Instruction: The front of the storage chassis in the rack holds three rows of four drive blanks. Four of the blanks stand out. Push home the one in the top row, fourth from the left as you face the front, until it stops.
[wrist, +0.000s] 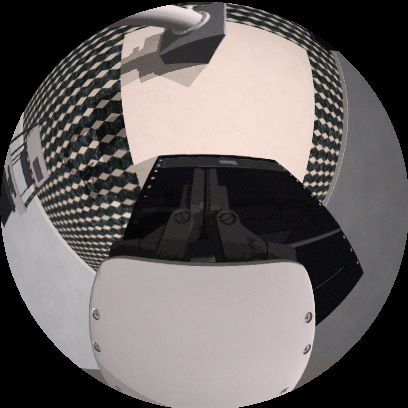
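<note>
Visible to me: a black rack (271, 202) and my gripper (204, 182).
</note>
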